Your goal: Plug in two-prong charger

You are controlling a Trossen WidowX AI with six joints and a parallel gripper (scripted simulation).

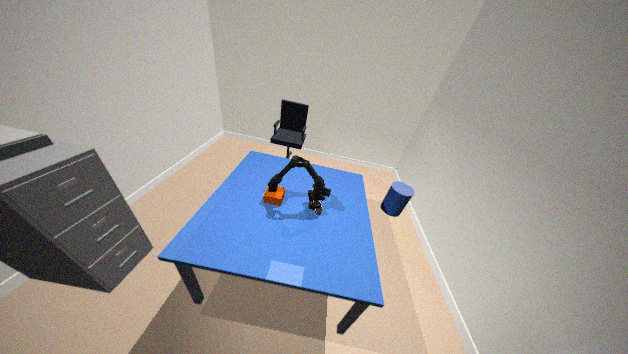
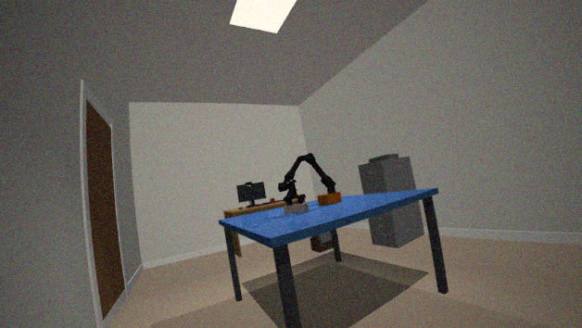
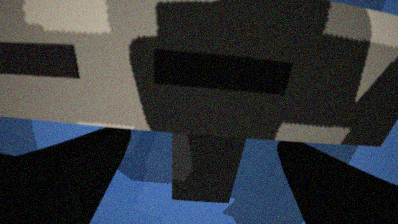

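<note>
The black two-prong charger is 20 mm ahead of my gripper tip, 10 mm to the left of it and 10 mm above it.
</note>
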